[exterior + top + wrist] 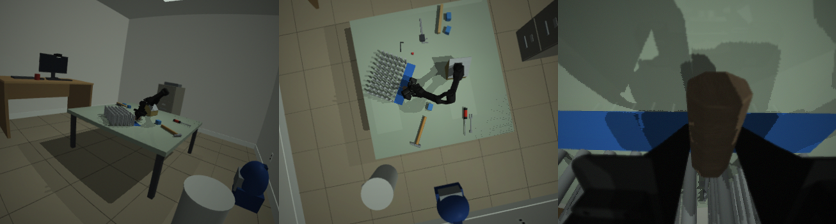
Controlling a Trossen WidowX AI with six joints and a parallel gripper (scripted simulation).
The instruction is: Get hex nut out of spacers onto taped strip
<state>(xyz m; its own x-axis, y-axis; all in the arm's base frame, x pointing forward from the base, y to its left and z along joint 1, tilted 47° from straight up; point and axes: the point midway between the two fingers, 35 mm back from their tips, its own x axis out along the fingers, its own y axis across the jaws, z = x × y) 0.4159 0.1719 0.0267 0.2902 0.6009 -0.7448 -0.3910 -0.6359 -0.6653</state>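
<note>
Now: gripper tip 6 cm to the left of the blue taped strip, 2 cm short of it and 2 cm above it. From my gripper tip the other things lie so: small red piece: 33 cm to the right, 7 cm behind, 2 cm below; then wrench: 55 cm behind, 36 cm to the left, 2 cm below.
</note>
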